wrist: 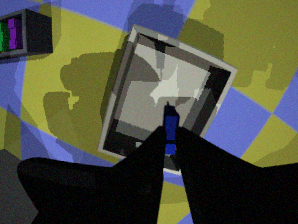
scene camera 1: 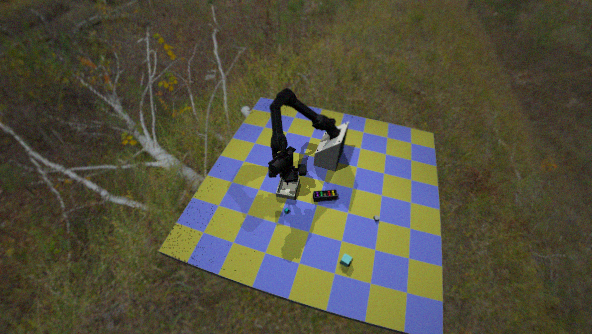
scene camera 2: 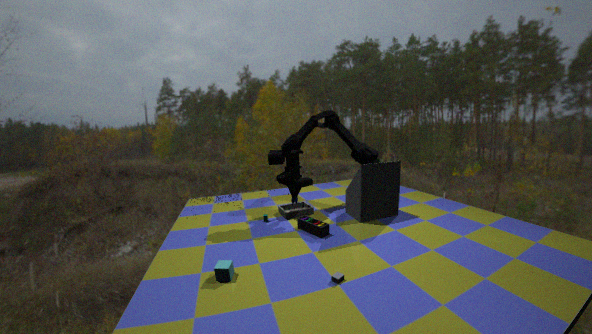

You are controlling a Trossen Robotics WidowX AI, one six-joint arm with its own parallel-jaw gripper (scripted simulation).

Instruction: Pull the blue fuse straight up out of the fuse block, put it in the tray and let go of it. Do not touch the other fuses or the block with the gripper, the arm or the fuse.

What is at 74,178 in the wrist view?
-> My gripper.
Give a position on a tray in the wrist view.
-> At 155,68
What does my gripper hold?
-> A blue fuse.
